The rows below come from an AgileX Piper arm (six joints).
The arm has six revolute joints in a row. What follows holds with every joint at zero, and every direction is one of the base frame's.
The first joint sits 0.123 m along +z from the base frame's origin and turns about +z.
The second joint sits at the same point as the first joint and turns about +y.
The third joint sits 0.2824 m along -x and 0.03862 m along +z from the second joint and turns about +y.
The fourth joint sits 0.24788 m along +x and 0.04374 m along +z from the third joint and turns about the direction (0.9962, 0, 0.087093).
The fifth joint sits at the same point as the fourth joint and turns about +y.
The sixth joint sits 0.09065 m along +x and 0.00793 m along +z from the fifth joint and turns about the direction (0.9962, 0, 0.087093).
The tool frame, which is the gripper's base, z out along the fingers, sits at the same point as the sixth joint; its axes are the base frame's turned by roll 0, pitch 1.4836 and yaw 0 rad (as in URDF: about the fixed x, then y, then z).
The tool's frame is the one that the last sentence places.
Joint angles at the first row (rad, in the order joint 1, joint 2, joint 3, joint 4, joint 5, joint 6):
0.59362, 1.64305, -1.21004, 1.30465, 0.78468, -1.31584
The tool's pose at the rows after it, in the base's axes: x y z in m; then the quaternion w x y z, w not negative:
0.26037 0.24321 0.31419 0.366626 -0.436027 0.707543 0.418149
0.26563 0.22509 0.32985 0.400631 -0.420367 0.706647 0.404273
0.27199 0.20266 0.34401 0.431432 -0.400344 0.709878 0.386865
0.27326 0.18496 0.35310 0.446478 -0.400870 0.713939 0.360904
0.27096 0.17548 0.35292 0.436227 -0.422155 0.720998 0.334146
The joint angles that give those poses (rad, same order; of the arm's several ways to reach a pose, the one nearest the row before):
0.57682, 1.60503, -1.21004, 1.32051, 0.77787, -1.32021
0.52660, 1.56003, -1.21004, 1.32194, 0.76527, -1.32652
0.46047, 1.51686, -1.21001, 1.31451, 0.76078, -1.32264
0.41174, 1.48053, -1.21189, 1.25689, 0.76831, -1.30353
0.38900, 1.46198, -1.21192, 1.15846, 0.79661, -1.27109

